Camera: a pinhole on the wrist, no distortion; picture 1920 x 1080 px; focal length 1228.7 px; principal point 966.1 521.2 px. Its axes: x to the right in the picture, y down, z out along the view. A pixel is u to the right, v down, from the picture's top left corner.
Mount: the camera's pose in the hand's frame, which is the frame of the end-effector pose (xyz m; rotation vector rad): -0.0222 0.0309 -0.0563 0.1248 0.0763 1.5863
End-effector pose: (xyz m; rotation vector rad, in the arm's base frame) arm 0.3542 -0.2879 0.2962 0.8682 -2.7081 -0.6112
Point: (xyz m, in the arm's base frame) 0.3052 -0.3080 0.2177
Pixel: 511.8 121.7
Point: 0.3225 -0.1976 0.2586
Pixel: 1344.2 770.3
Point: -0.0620 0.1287 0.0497
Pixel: 1844.7 475.7
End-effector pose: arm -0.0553 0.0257 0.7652 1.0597 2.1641 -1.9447
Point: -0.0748 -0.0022 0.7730
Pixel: 364.3 402.4
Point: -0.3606 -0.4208 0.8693
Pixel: 421.8 672.8
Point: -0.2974 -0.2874 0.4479
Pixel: 1296.9 165.0
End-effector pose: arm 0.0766 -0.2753 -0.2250 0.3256 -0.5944 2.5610
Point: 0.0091 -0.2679 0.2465
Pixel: 573.6 83.2
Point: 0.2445 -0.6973 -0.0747
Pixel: outside the picture
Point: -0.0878 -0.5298 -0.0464
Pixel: 1730.2 208.1
